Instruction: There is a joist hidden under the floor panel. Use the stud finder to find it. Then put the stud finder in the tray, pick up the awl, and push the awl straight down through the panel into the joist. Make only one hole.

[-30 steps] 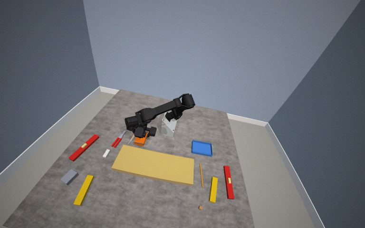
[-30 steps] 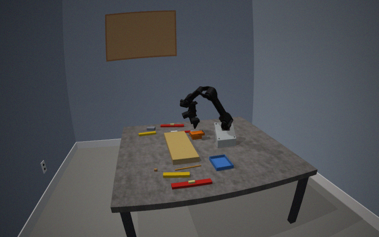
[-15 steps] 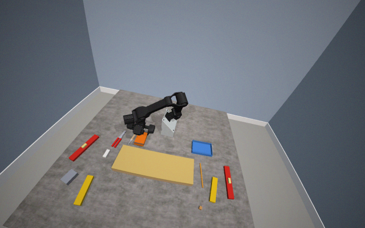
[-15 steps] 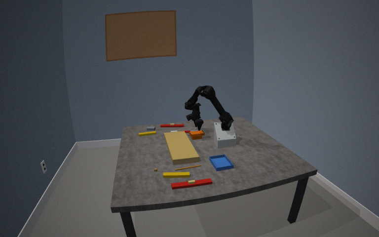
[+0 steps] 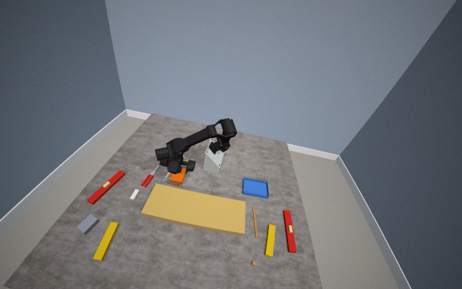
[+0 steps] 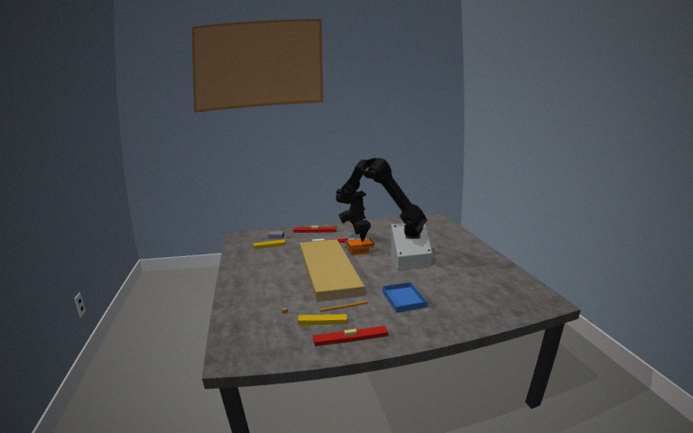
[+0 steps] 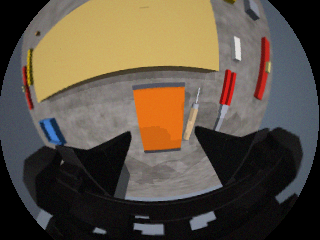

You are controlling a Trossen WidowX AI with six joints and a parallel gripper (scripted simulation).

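Right now the orange stud finder is 2 cm ahead of my gripper tip and 6 cm below it. The rest, counted from my gripper tip: blue tray (10 cm behind, 48 cm to the left, 6 cm below); then wooden-handled tool (1 cm ahead, 7 cm to the right, 7 cm below); then white piece (19 cm ahead, 18 cm to the right, 7 cm below).
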